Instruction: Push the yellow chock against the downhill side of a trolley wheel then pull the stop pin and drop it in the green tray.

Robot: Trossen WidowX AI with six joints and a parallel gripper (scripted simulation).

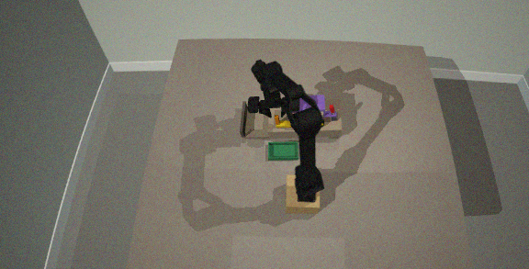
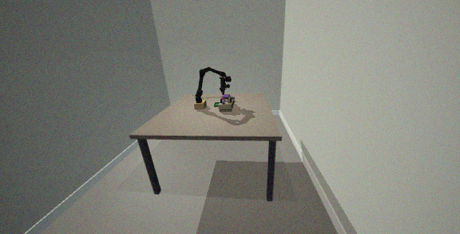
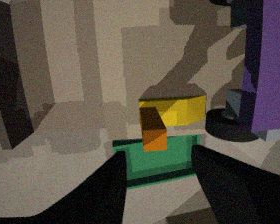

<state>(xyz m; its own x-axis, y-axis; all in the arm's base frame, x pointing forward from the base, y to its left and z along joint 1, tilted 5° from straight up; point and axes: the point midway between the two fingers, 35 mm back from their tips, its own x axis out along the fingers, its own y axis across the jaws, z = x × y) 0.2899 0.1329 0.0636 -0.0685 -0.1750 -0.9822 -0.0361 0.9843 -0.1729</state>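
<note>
My gripper tip is now 1 cm short of the yellow chock, 3 cm to the left of it and 5 cm above it. The rest, counted from my gripper tip: raised end wall: 5 cm ahead, 14 cm to the left, 10 cm below; green tray: 8 cm behind, 3 cm to the right, 14 cm below; purple-topped trolley: 5 cm ahead, 12 cm to the right, 2 cm below.
</note>
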